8 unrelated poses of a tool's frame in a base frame.
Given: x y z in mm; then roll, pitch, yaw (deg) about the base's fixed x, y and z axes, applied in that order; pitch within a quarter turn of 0, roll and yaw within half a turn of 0.
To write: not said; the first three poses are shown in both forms.
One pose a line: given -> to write
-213 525 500 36.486 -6.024 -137.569 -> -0.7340 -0.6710 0.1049 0.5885 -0.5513 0.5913 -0.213 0.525 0.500
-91 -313 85 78.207 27.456 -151.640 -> -0.7809 -0.4215 -0.4611 -0.3001 -0.3942 0.8686 -0.091 -0.313 0.085
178 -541 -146 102.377 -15.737 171.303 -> -0.9514 0.1455 0.2712 0.2943 0.1718 0.9401 0.178 -0.541 -0.146
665 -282 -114 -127.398 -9.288 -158.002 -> -0.9150 -0.3697 0.1614 -0.3464 0.5151 -0.7840 0.665 -0.282 -0.114
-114 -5 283 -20.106 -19.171 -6.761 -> 0.9380 -0.1112 0.3284 0.2227 0.9192 -0.3247 -0.114 -0.005 0.283
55 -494 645 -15.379 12.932 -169.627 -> -0.9587 -0.1755 -0.2238 0.2320 -0.9377 -0.2585 0.055 -0.494 0.645
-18 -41 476 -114.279 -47.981 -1.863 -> 0.6690 -0.0218 0.7429 0.6635 -0.4330 -0.6102 -0.018 -0.041 0.476
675 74 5 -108.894 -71.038 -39.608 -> 0.2503 -0.2072 0.9457 0.4829 -0.8199 -0.3074 0.675 0.074 0.005
